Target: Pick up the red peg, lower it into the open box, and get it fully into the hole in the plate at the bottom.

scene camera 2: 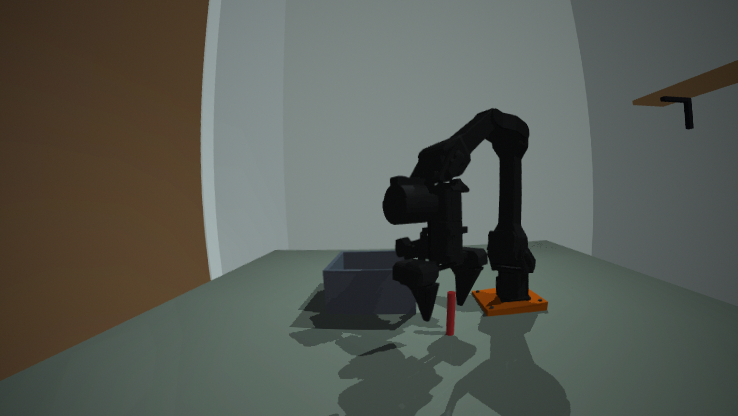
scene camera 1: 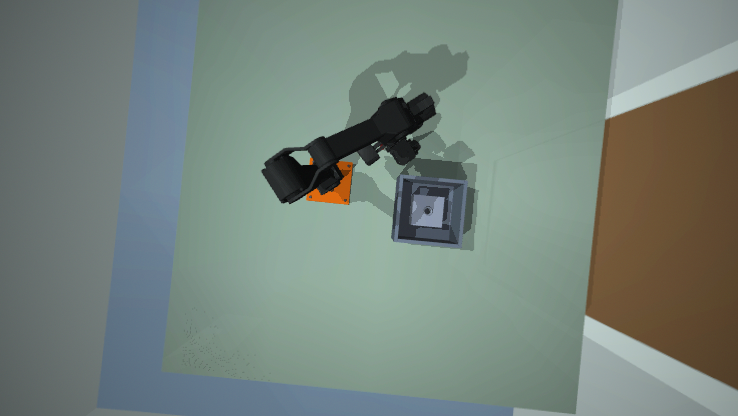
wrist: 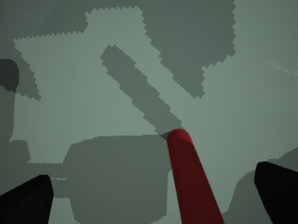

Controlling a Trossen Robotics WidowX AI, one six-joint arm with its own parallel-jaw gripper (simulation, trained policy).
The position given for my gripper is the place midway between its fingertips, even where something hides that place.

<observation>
In view: my gripper [scene camera 2: 444,312], a dark grey box [scene camera 2: 360,282] and a grey plate [scene camera 1: 433,218].
My gripper shows as well in scene camera 1 [scene camera 1: 387,141] and in the wrist view [wrist: 156,182]. The wrist view does not show the dark grey box: it is out of frame. Scene camera 2 does not show the grey plate, which is hidden by the dark grey box.
</observation>
